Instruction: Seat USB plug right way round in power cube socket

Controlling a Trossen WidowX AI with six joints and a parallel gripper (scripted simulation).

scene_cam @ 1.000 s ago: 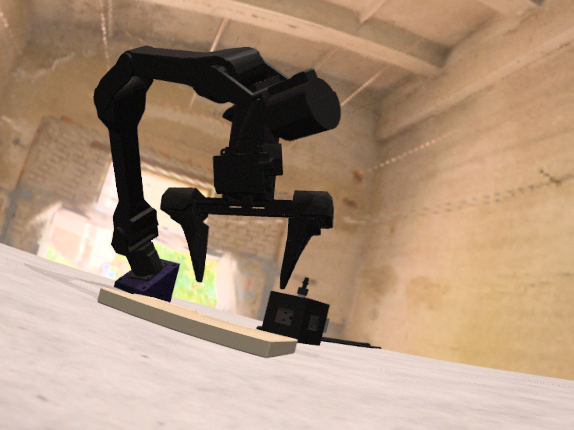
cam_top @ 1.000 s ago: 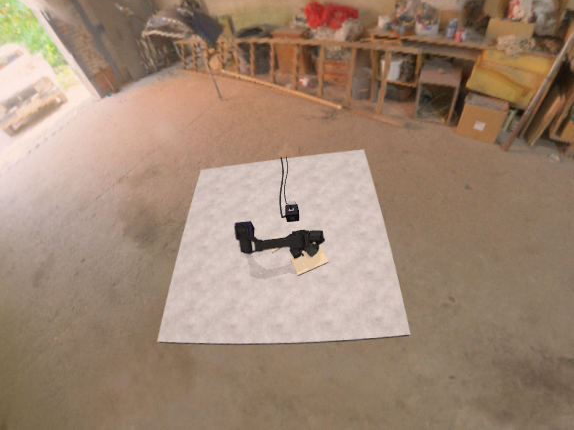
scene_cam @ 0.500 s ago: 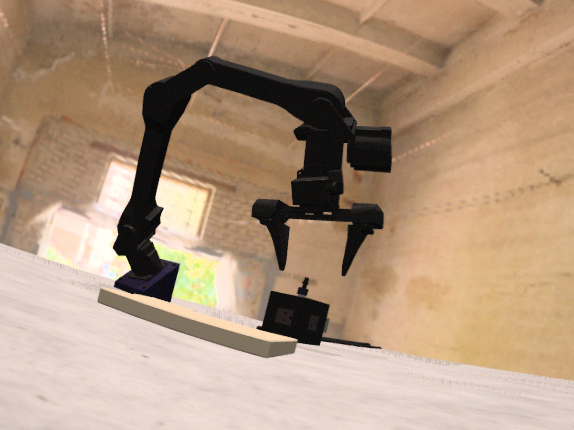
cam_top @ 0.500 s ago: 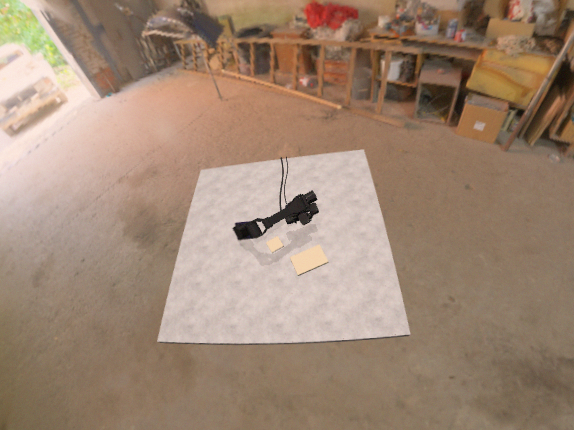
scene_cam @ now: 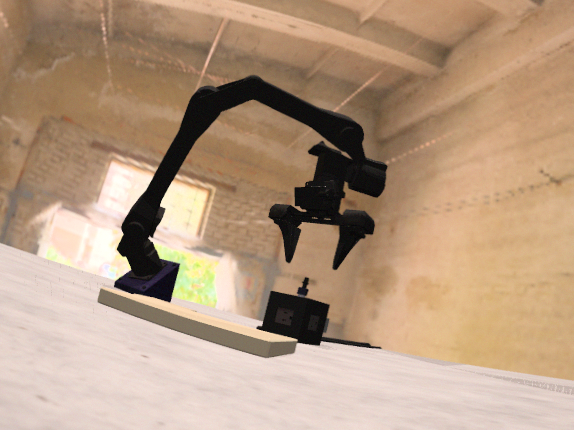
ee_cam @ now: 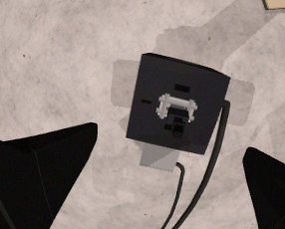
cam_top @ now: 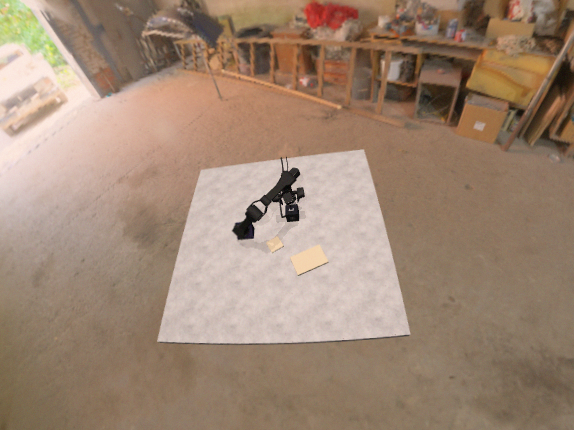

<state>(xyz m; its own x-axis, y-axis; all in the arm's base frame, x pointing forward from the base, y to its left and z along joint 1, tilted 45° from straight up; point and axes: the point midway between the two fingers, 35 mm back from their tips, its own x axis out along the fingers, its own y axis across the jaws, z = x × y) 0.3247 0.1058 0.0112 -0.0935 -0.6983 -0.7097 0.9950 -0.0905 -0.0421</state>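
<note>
Right now the usb plug is 4 cm below my gripper tip. From my gripper tip the other things lie so: tan board 32 cm to the right, 13 cm below, 5 cm ahead; then small tan tile 18 cm to the right, 14 cm behind, 13 cm below.
</note>
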